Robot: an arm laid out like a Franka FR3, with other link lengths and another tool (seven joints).
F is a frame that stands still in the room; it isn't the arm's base.
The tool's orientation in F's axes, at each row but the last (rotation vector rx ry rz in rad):
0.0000, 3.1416, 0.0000
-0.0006, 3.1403, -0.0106
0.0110, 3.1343, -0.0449
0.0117, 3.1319, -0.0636
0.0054, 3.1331, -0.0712
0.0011, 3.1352, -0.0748
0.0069, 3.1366, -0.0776
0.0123, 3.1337, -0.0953
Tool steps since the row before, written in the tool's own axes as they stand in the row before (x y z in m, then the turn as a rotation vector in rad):
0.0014, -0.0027, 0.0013, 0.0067, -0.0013, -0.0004
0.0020, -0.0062, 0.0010, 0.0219, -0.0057, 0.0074
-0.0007, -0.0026, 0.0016, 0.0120, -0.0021, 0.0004
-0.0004, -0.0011, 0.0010, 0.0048, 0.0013, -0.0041
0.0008, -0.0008, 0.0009, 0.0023, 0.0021, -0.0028
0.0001, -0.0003, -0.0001, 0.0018, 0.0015, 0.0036
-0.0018, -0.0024, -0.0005, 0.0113, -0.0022, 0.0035
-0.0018, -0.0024, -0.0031, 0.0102, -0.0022, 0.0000
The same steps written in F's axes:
-0.0014, -0.0027, -0.0013, -0.0067, -0.0013, 0.0004
-0.0020, -0.0062, -0.0010, -0.0219, -0.0058, -0.0074
0.0007, -0.0026, -0.0015, -0.0120, -0.0020, -0.0004
0.0004, -0.0011, -0.0010, -0.0048, 0.0015, 0.0040
-0.0008, -0.0008, -0.0009, -0.0023, 0.0022, 0.0027
-0.0001, -0.0003, 0.0001, -0.0018, 0.0013, -0.0037
0.0018, -0.0024, 0.0006, -0.0113, -0.0023, -0.0034
0.0018, -0.0022, 0.0033, -0.0102, -0.0021, 0.0001

